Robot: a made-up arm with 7 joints. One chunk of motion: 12 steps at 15 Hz.
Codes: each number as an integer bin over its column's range. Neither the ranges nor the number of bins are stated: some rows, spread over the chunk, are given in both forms.
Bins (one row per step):
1: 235 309 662 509 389 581 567
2: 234 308 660 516 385 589 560
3: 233 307 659 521 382 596 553
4: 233 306 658 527 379 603 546
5: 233 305 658 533 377 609 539
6: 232 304 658 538 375 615 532
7: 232 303 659 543 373 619 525
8: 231 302 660 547 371 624 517
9: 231 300 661 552 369 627 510
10: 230 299 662 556 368 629 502
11: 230 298 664 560 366 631 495
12: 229 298 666 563 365 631 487
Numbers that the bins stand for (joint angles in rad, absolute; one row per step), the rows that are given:
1: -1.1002 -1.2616 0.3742 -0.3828 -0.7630 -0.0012 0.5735
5: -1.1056 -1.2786 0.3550 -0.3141 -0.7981 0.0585 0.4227
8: -1.1111 -1.2913 0.3646 -0.2740 -0.8156 0.0905 0.3042
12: -1.1165 -1.3082 0.3933 -0.2282 -0.8331 0.1054 0.1427
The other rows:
2: -1.1029 -1.2659 0.3646 -0.3628 -0.7747 0.0158 0.5358
3: -1.1056 -1.2701 0.3598 -0.3484 -0.7834 0.0308 0.4981
4: -1.1056 -1.2743 0.3550 -0.3313 -0.7922 0.0457 0.4604
6: -1.1083 -1.2828 0.3550 -0.2998 -0.8039 0.0713 0.3850
7: -1.1083 -1.2870 0.3598 -0.2855 -0.8097 0.0798 0.3473
9: -1.1111 -1.2997 0.3694 -0.2597 -0.8214 0.0968 0.2665
10: -1.1138 -1.3040 0.3742 -0.2482 -0.8244 0.1011 0.2235
11: -1.1138 -1.3082 0.3837 -0.2368 -0.8302 0.1054 0.1858

